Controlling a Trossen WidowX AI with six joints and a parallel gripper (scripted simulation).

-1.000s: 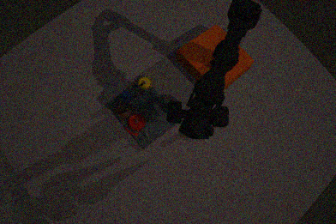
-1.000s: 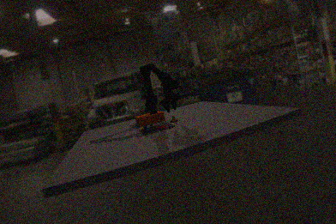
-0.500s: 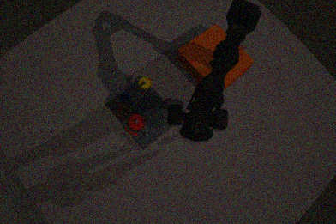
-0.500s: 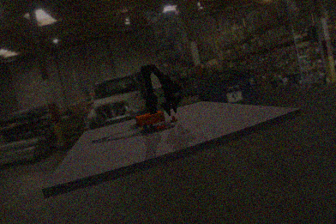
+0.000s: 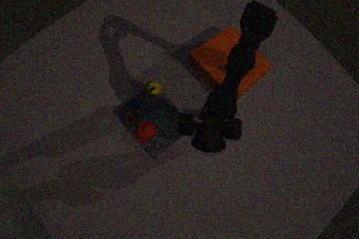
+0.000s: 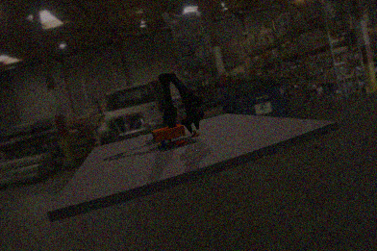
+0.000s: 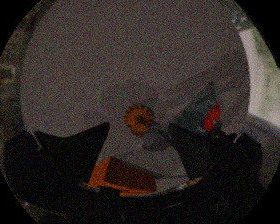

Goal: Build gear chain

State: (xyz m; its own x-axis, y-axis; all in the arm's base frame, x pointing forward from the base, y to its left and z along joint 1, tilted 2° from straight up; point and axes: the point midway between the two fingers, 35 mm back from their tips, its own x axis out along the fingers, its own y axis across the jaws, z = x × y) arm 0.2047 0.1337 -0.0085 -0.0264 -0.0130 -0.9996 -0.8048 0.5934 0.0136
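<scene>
My gripper tip is now 2 cm above the orange gear. Round my gripper tip: brown gear: 17 cm to the right, 17 cm ahead, 1 cm below; then blue gear: 21 cm to the right, 14 cm ahead, 1 cm below; then red gear: 15 cm ahead, 11 cm to the right, 2 cm below.
</scene>
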